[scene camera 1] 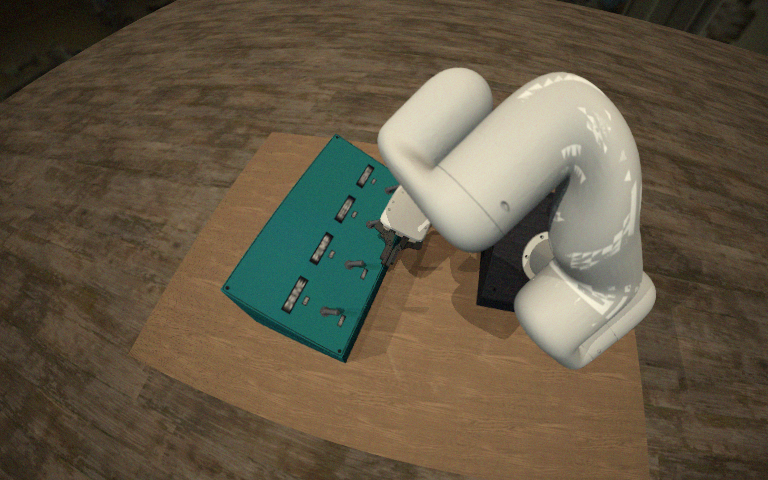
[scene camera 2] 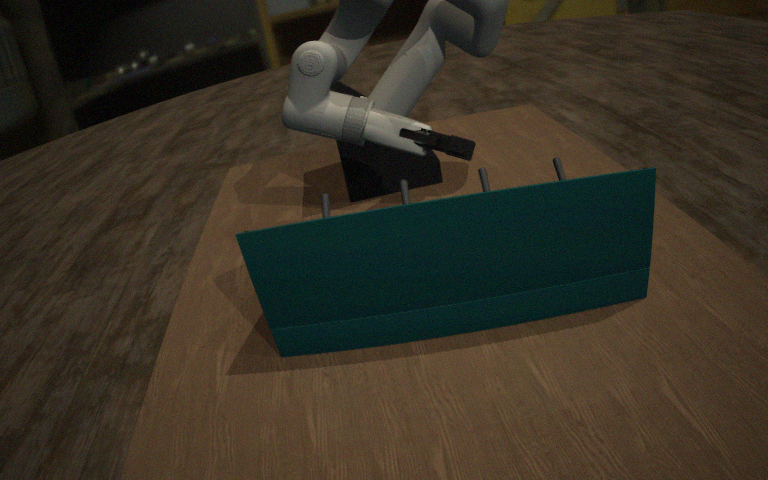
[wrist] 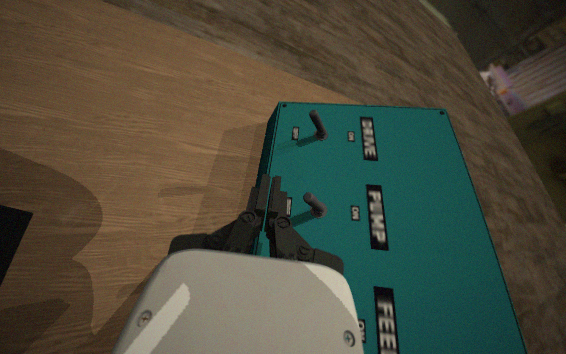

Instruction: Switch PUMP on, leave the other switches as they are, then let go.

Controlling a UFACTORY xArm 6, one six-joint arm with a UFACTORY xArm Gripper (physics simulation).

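Places are measured from the arm's base along level axes (x right, y down, z ahead), in metres.
Where they show: gripper, between the fingertips: (scene camera 1: 384, 265) (scene camera 2: 472, 151) (wrist: 269, 186); arm's base, origin of its link: (scene camera 1: 548, 258).
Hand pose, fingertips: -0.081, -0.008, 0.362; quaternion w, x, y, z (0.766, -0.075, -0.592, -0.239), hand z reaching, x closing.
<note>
Things, the pixels of their centre, and the offset from my fingertips, as dx, dy, dz. Level surfaces: height alone.
- teal switch box, middle of its body: (scene camera 2: 456, 246) (wrist: 348, 265) (scene camera 1: 334, 241) +0.084, +0.074, +0.143
- PUMP lever, middle of its body: (wrist: 314, 203) (scene camera 2: 484, 181) (scene camera 1: 355, 263) +0.008, +0.026, +0.065
- PUMP label, middle of its body: (wrist: 376, 214) (scene camera 1: 321, 248) +0.024, +0.012, +0.145
- DRIVE lever, middle of its body: (scene camera 2: 559, 171) (wrist: 318, 123) (scene camera 1: 331, 311) -0.110, +0.026, +0.088
- FEED label, middle of its body: (wrist: 387, 334) (scene camera 1: 345, 208) +0.141, +0.012, +0.122
- fourth lever, middle of its body: (scene camera 2: 325, 207) (scene camera 1: 394, 187) +0.243, +0.026, +0.018
- wooden board, height of its surface: dy +0.141
The teal switch box (scene camera 1: 283, 226) (scene camera 2: 453, 260) (wrist: 425, 175) carries four toggle switches. The PUMP lever (scene camera 1: 355, 264) (scene camera 2: 484, 180) (wrist: 314, 204) leans toward its OFF mark, away from the PUMP label (scene camera 1: 321, 247) (wrist: 377, 217). The DRIVE lever (scene camera 1: 330, 311) (scene camera 2: 559, 168) (wrist: 317, 125) also leans toward OFF. My gripper (scene camera 1: 387, 262) (scene camera 2: 467, 148) (wrist: 269, 186) is shut and empty. Its tips are above the box's robot-side edge, on the OFF side of the PUMP lever and apart from it. A finger partly covers PUMP's OFF mark in the wrist view. The FEED lever is hidden in scene camera 1 and the wrist view.
The FEED label (scene camera 1: 344, 208) (wrist: 385, 320) is beside PUMP's. A fourth lever (scene camera 1: 390, 189) is partly covered by the arm. The black robot base (scene camera 1: 495, 283) (scene camera 2: 390, 175) stands beyond the box's OFF side. Box and base stand on a wooden board (scene camera 1: 453, 396) (scene camera 2: 424, 413) (wrist: 125, 90).
</note>
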